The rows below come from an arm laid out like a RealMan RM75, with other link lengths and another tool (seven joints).
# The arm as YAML. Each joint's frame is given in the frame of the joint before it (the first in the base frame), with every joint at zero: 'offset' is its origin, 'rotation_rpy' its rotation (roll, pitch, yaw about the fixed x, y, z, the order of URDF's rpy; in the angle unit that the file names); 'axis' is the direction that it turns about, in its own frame. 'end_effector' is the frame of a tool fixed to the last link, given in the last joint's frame.
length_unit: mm
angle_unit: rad
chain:
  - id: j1
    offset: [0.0, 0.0, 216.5]
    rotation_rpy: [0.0, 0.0, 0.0]
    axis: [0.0, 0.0, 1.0]
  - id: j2
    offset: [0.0, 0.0, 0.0]
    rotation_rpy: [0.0, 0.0, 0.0]
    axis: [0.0, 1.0, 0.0]
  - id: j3
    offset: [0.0, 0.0, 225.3]
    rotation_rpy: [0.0, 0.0, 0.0]
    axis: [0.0, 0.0, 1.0]
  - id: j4
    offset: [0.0, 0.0, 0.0]
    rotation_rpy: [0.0, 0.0, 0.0]
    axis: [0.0, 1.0, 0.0]
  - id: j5
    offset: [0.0, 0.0, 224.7]
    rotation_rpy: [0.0, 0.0, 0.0]
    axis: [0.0, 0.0, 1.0]
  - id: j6
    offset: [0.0, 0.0, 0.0]
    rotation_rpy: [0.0, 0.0, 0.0]
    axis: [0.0, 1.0, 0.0]
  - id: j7
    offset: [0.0, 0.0, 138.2]
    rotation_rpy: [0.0, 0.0, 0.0]
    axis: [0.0, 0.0, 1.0]
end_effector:
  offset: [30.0, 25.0, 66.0]
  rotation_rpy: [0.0, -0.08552, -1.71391]
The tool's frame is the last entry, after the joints.
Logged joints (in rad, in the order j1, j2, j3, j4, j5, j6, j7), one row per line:
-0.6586 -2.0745 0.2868 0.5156 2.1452 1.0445 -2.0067
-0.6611 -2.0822 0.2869 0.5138 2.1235 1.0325 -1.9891
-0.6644 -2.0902 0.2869 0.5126 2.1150 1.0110 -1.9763
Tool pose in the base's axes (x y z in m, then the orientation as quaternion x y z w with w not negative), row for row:
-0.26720 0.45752 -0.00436 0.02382 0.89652 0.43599 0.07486
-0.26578 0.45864 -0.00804 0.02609 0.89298 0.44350 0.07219
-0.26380 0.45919 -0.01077 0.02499 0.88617 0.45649 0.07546
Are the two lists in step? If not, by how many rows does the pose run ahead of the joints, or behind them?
The pose runs 2 rows ahead of the joints: the pose in row i belongs to the joints in row i + 2.
